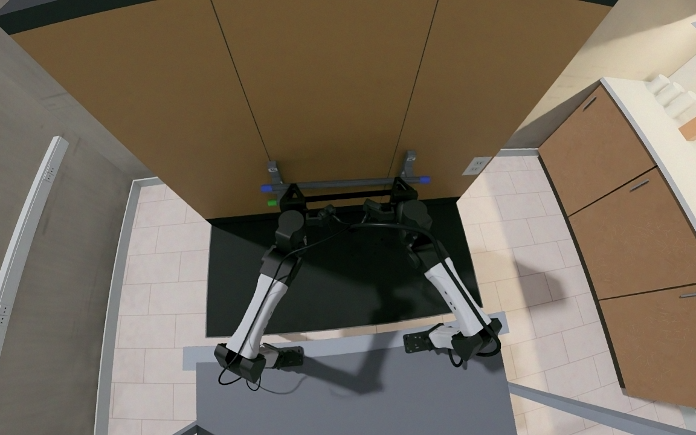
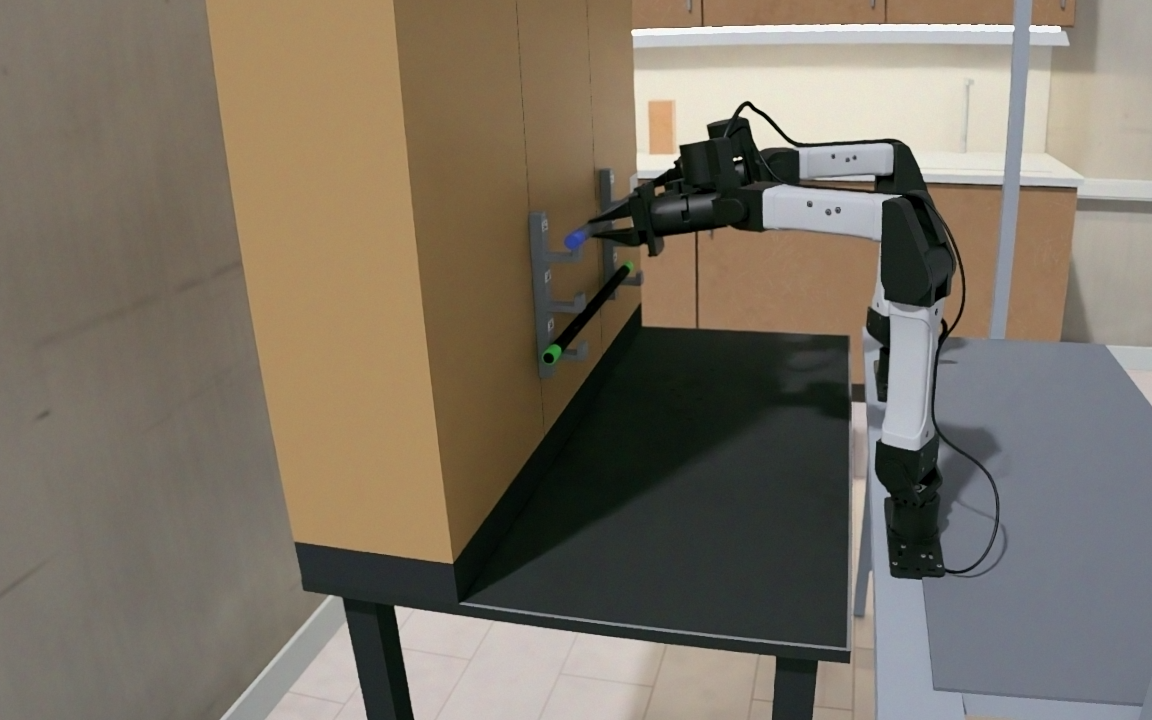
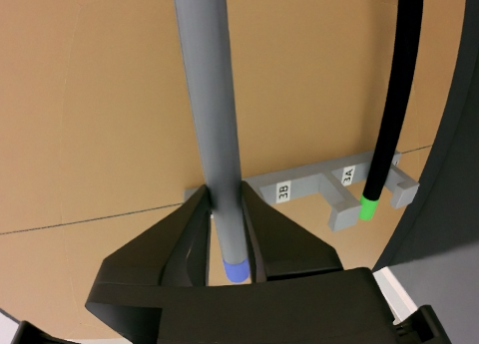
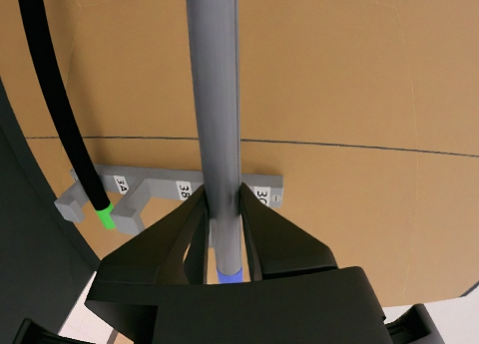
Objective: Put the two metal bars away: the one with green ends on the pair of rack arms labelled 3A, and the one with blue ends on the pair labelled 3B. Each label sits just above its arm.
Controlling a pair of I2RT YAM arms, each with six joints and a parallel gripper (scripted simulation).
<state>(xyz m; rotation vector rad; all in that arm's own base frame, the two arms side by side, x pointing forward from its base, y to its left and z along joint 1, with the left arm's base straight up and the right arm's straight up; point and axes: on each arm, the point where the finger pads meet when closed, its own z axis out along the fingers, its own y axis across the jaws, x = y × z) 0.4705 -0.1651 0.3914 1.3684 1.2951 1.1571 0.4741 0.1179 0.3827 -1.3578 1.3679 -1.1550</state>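
Observation:
The blue-ended grey bar is 150 mm to the left of my right hand and 10 mm ahead of it. Round my right hand: green-ended black bar 160 mm to the left, 160 mm below, 50 mm ahead; then white outlet plate 330 mm to the right, 80 mm ahead, 70 mm below; then brown wall panel 200 mm ahead, 180 mm to the left, 80 mm above.

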